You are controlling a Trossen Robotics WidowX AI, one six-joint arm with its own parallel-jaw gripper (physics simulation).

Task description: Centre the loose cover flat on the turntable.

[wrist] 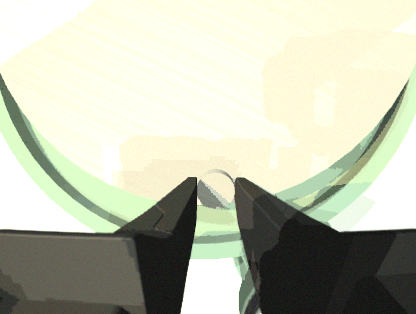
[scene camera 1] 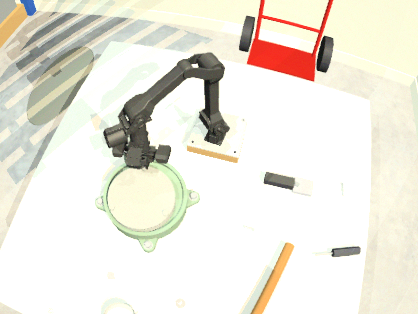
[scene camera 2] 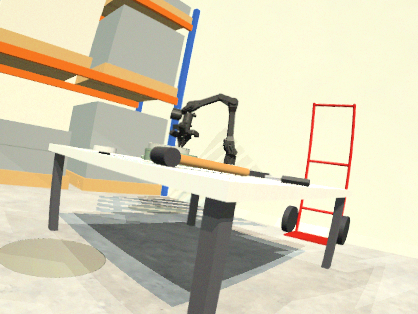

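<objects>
A cream round cover [scene camera 1: 142, 200] is in the grip of my gripper [scene camera 1: 144, 168]. On the table, I see, rests a hammer [scene camera 2: 167, 156].
</objects>
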